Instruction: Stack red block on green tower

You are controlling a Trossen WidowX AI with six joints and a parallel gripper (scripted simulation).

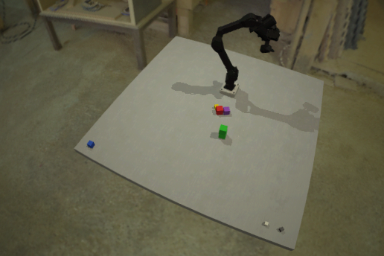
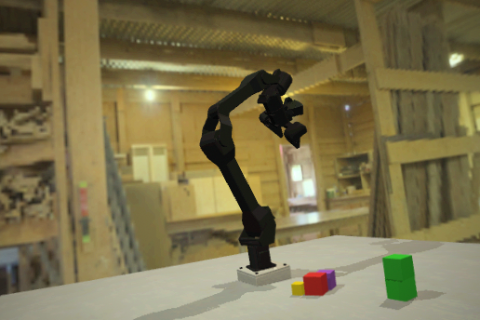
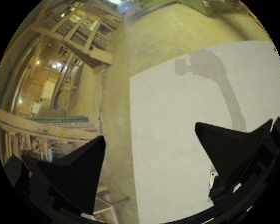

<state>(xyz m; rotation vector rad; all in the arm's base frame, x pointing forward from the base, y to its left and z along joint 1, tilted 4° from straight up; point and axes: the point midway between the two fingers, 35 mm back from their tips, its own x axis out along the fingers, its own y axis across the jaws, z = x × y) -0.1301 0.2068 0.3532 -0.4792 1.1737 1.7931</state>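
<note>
The red block is 350 mm ahead of my gripper tip, 160 mm to the right of it and 360 mm below it. Also, from my gripper tip: purple block 330 mm ahead, 120 mm to the right, 360 mm below; then white block 840 mm ahead, 380 mm to the left, 370 mm below; then yellow block 330 mm ahead, 190 mm to the right, 370 mm below.
</note>
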